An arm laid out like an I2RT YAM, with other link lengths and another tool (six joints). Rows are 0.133 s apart.
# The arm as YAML. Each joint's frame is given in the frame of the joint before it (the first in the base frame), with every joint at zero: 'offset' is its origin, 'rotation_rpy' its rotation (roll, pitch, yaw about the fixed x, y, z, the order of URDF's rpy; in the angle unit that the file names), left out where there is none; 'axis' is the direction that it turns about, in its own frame. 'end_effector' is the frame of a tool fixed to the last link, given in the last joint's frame.
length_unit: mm
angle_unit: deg
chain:
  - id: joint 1
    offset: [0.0, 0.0, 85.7]
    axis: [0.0, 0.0, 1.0]
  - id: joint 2
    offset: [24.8, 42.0, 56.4]
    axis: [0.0, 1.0, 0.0]
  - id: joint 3
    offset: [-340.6, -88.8, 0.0]
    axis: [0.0, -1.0, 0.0]
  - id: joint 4
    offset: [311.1, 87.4, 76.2]
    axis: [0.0, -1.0, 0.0]
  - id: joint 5
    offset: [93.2, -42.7, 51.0]
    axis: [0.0, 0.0, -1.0]
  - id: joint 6
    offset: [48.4, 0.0, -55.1]
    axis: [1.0, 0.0, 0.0]
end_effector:
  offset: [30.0, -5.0, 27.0]
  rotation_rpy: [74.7, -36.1, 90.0]
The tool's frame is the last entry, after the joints.
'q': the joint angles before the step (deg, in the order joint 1, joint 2, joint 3, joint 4, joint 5, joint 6). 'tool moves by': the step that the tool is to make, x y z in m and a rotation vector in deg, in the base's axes. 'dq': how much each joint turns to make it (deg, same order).
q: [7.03 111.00 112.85 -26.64 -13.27 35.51]
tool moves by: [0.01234 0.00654 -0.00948 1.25 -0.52 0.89]
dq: [0.35 1.85 0.44 2.29 -0.97 0.87]
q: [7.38 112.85 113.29 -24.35 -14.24 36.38]
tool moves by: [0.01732 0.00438 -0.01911 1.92 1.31 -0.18]
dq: [0.18 2.98 1.23 1.23 -0.52 2.11]
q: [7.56 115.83 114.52 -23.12 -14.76 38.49]
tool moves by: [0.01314 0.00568 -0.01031 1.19 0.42 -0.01]
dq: [0.35 2.47 1.85 0.70 -0.18 1.32]
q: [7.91 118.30 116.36 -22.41 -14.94 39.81]
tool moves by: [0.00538 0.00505 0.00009 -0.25 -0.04 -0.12]
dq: [0.44 1.32 2.03 -0.70 0.61 0.00]
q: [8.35 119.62 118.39 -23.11 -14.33 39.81]
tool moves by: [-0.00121 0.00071 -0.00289 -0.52 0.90 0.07]
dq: [0.09 0.00 0.00 -1.05 0.18 -0.35]
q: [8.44 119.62 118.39 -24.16 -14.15 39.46]
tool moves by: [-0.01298 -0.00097 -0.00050 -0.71 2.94 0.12]
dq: [0.09 -1.66 -1.05 -3.69 0.09 -0.26]
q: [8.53 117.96 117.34 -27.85 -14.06 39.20]
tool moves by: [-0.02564 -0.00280 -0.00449 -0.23 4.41 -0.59]
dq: [0.17 -3.87 -4.38 -3.70 0.43 0.78]
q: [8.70 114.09 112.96 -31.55 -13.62 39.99]
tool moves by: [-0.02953 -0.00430 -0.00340 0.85 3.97 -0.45]
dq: [0.00 -4.57 -5.28 -2.73 -0.44 1.49]
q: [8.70 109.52 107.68 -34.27 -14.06 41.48]
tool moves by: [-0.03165 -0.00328 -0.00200 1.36 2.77 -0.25]
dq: [0.09 -5.10 -5.98 -1.23 -0.80 1.66]
